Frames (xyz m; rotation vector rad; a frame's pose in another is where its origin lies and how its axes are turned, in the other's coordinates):
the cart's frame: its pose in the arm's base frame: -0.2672 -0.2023 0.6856 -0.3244 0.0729 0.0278
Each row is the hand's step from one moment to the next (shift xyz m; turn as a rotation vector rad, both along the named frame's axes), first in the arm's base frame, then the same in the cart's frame.
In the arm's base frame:
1: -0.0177 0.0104 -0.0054 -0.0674 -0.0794 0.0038
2: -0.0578 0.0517 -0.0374 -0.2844 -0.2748 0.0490
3: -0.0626 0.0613 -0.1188 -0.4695 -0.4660 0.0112
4: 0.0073 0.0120 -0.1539 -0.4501 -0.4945 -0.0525
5: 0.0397 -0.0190 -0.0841 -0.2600 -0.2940 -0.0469
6: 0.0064 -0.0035 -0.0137 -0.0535 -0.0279 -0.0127
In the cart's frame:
1: -0.0171 0.0123 -0.0030 -0.0687 -0.0738 -0.0263
2: -0.0540 0.0631 -0.0227 -0.2915 -0.2648 -0.0605
3: -0.0524 0.0982 -0.0969 -0.4762 -0.4268 -0.1698
4: 0.0192 0.0599 -0.1411 -0.4525 -0.4343 -0.2378
5: 0.0457 0.0071 -0.0829 -0.2602 -0.2535 -0.1557
6: 0.0074 0.0008 -0.0136 -0.0528 -0.0203 -0.0245

